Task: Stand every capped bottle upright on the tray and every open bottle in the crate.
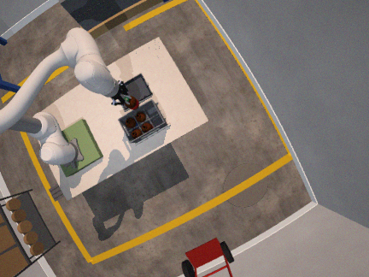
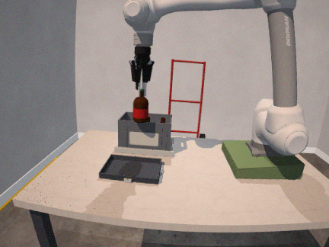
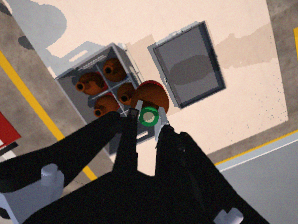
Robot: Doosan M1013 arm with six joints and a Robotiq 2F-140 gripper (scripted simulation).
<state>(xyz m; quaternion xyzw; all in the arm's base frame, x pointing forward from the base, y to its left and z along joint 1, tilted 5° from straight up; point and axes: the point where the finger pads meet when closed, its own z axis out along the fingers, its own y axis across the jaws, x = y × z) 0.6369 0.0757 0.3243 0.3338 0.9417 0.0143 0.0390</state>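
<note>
My hand is 8 cm above the bottle. The rest, counted from my hand: dark tray: 33 cm below, 17 cm to the left, 1 cm behind; crate: 26 cm below, 11 cm to the right, 1 cm behind.
</note>
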